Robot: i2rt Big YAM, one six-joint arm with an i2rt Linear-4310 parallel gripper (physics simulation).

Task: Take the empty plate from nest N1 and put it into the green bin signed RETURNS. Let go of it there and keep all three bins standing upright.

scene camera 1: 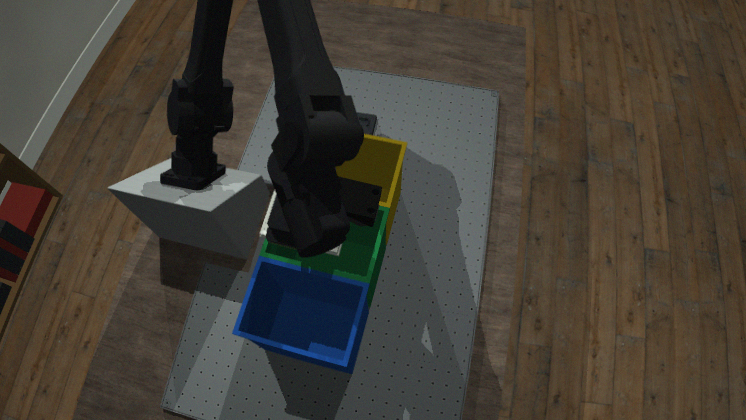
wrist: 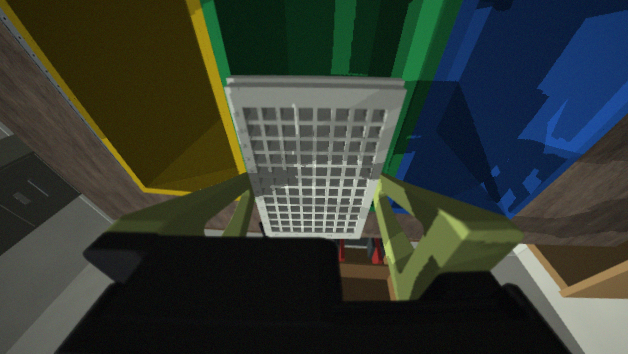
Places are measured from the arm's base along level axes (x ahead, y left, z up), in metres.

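Pixels of known places: gripper, fingertip midpoint: [wrist: 314,177]; arm's base, link origin: [scene camera 1: 194,177].
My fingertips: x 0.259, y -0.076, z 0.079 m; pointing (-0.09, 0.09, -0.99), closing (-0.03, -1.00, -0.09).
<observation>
Ahead of a thing's pixels: the offset from my fingertips to its top centre. Level surfaces: height alone.
My gripper [wrist: 314,177] is shut on the sides of the white plate {0.000 m ahead, 0.000 m left, 0.014 m up} [scene camera 1: 336,250] [wrist: 315,145], whose grid of empty square wells faces the wrist camera. The plate is above the green bin {0.028 m ahead, 0.003 m right, 0.026 m down} [scene camera 1: 360,260] [wrist: 425,40], with its far end over the bin's opening in the wrist view. In the scene view the arm hides the fingers and most of the plate; a corner shows over the green bin. Whether the plate touches a rim cannot be told. The green bin stands upright. Its sign and nest N1 cannot be made out.
The upright yellow bin {0.034 m ahead, 0.127 m left, 0.026 m down} [scene camera 1: 373,161] [wrist: 140,90] and upright blue bin {0.021 m ahead, 0.133 m right, 0.026 m down} [scene camera 1: 313,307] [wrist: 500,100] stand on either side of the green one, on a perforated board {0.206 m down} [scene camera 1: 443,130]. A dark flat object {0.044 m back, 0.299 m left, 0.191 m down} [scene camera 1: 368,123] is behind the yellow bin. A grey pedestal [scene camera 1: 208,224] carries the arm's base.
</observation>
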